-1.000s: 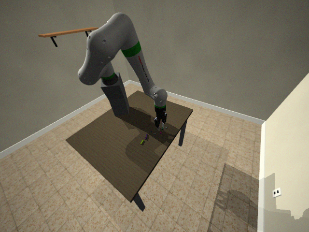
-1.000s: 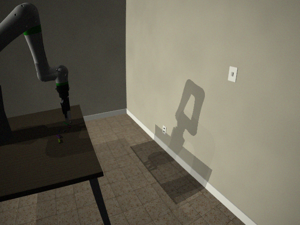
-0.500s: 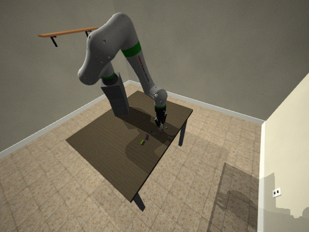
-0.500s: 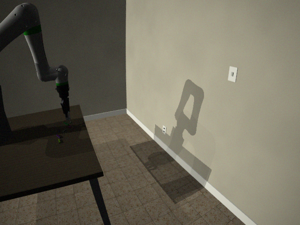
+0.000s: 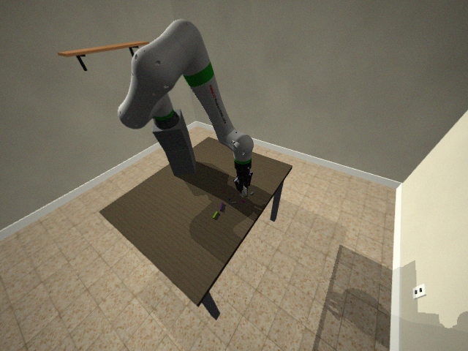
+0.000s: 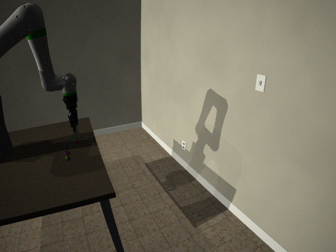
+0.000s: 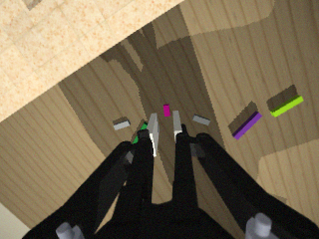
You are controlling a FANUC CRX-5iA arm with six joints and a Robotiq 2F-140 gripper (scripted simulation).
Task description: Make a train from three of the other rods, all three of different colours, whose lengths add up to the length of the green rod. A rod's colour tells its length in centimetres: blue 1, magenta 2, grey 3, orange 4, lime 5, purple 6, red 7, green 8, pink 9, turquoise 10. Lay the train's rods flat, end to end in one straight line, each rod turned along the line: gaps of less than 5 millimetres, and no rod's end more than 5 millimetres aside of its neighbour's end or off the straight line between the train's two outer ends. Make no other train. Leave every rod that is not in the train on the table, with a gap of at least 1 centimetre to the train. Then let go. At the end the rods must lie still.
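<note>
Right now my hand is 10 cm above the magenta rod. Also, from my hand: blue rod: 9 cm behind, 4 cm to the right, 10 cm below; then green rod: 4 cm behind, 8 cm to the left, 10 cm below; then purple rod: 9 cm behind, 12 cm to the right, 10 cm below.
</note>
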